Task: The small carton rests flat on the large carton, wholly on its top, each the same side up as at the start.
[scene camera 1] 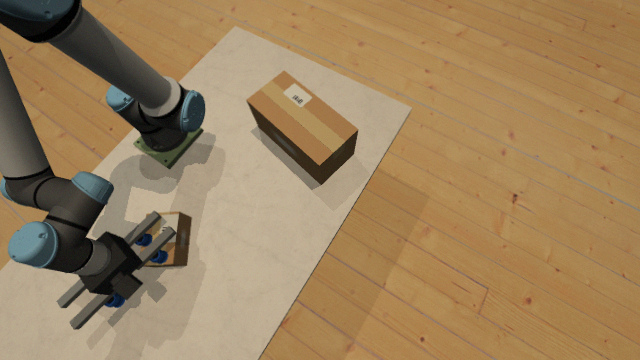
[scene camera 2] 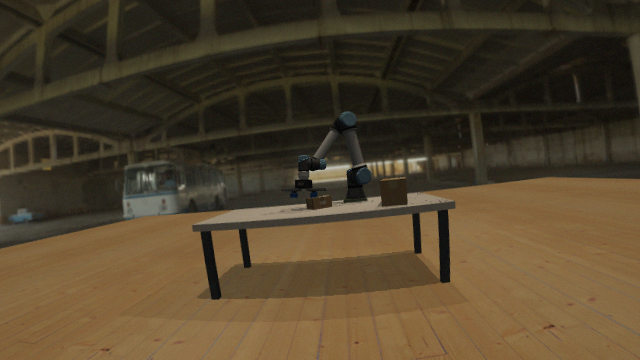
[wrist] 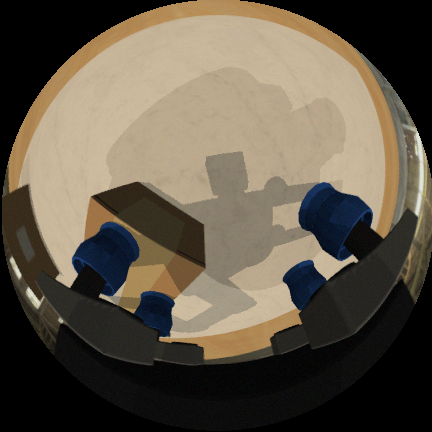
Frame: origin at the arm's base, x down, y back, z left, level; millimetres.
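Seen in the pictures: end effector, tool point: (scene camera 2: 303, 197) (wrist: 223, 267); arm's base, origin of the base link: (scene camera 1: 167, 133) (scene camera 2: 356, 198).
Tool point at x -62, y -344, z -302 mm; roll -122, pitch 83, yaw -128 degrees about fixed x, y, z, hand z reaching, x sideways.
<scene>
Pixels of each thing's middle, then the offset from my tool point to it. Level surfaces: height alone.
- small carton, body centre: (wrist: 136, 261) (scene camera 1: 166, 239) (scene camera 2: 319, 202) dx +41, dy +22, dz +98 mm
- large carton, body centre: (scene camera 1: 302, 128) (scene camera 2: 394, 190) dx +2, dy -21, dz +617 mm
- pale table, its level: dx +79 mm
The small carton (scene camera 1: 183, 240) (scene camera 2: 320, 202) (wrist: 170, 220) sits flat on the table, with its tape and part of its label upward. My gripper (scene camera 1: 112, 267) (scene camera 2: 304, 193) is level. Two of its blue suction cups (scene camera 1: 159, 256) (wrist: 106, 258) are on the small carton's top, and the gripper is shut on it. The exact contact line is hidden. The other two cups (wrist: 336, 220) hang over bare table. The large carton (scene camera 1: 302, 122) (scene camera 2: 394, 192) (wrist: 17, 220) stands apart with its tape and barcode label upward; its side shows in the wrist view.
Both cartons are on the pale table (scene camera 1: 260, 260) (scene camera 2: 260, 221). The large carton is near the table's far end. The arm's green base plate (scene camera 1: 170, 159) stands between the cartons, toward one long edge. The wooden floor (scene camera 1: 500, 175) (scene camera 2: 300, 340) surrounds the table.
</scene>
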